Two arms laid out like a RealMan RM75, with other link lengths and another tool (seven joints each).
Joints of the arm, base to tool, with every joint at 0 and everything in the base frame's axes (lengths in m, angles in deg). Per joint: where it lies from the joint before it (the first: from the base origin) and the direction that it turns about. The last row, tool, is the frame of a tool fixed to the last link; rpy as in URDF.
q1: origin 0 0 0.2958 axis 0 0 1
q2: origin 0 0 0 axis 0 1 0
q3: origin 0 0 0.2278 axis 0 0 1
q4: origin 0 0 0 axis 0 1 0
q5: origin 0 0 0.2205 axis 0 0 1
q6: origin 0 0 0 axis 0 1 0
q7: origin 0 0 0.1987 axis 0 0 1
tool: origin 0.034 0.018 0.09 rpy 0 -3.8 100.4
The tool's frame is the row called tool.
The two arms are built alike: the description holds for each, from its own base.
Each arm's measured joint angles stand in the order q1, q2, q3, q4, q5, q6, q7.
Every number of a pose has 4 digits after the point.
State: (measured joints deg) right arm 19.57 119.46 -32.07 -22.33 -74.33 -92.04 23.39; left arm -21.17 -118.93 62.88 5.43 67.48 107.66 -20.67
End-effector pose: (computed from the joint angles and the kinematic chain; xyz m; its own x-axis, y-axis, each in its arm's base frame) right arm 0.2263 0.4141 0.0531 -0.5217 -0.4727 -0.7102 -0.6630 -0.2993 0.6862; left arm -0.1059 0.2613 -0.0056 0.1958 -0.7634 -0.6156 -0.5664 0.4244 -0.7064
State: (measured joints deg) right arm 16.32 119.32 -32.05 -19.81 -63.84 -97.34 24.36; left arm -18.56 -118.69 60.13 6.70 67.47 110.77 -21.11
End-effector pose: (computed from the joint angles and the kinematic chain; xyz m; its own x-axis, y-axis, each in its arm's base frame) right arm 0.2329 0.4004 0.1007 -0.6361 -0.3642 -0.6802 -0.5647 -0.3811 0.7321; left arm -0.1113 0.2569 0.0159 0.2349 -0.7284 -0.6436 -0.5417 0.4518 -0.7089
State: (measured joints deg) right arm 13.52 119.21 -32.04 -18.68 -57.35 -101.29 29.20; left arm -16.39 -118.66 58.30 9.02 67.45 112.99 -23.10
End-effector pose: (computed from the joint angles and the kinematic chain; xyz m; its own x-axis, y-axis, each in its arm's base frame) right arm 0.2404 0.3821 0.1325 -0.7270 -0.3193 -0.6078 -0.4667 -0.4195 0.7786; left arm -0.1142 0.2528 0.0331 0.2603 -0.7119 -0.6522 -0.5189 0.4665 -0.7163
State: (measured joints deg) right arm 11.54 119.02 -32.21 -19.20 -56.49 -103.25 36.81; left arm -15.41 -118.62 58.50 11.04 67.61 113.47 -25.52
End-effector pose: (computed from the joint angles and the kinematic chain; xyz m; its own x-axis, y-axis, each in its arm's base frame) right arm 0.2407 0.3671 0.1391 -0.7798 -0.3604 -0.5119 -0.3746 -0.3866 0.8428; left arm -0.1143 0.2500 0.0374 0.2614 -0.7269 -0.6351 -0.5097 0.4548 -0.7303
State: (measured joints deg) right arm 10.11 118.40 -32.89 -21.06 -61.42 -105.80 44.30; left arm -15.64 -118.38 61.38 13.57 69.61 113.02 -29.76
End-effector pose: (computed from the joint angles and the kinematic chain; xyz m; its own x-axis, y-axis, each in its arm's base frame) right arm 0.2279 0.3491 0.1218 -0.7694 -0.4786 -0.4230 -0.3179 -0.2876 0.9035; left arm -0.1086 0.2409 0.0263 0.2154 -0.8027 -0.5562 -0.5060 0.3954 -0.7666
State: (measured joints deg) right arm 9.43 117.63 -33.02 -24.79 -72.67 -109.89 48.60; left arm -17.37 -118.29 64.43 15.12 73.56 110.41 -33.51
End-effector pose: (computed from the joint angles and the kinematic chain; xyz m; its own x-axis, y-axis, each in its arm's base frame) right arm 0.2087 0.3203 0.0840 -0.6774 -0.6396 -0.3634 -0.3567 -0.1464 0.9227; left arm -0.1038 0.2340 0.0001 0.1481 -0.8797 -0.4519 -0.5410 0.3104 -0.7817
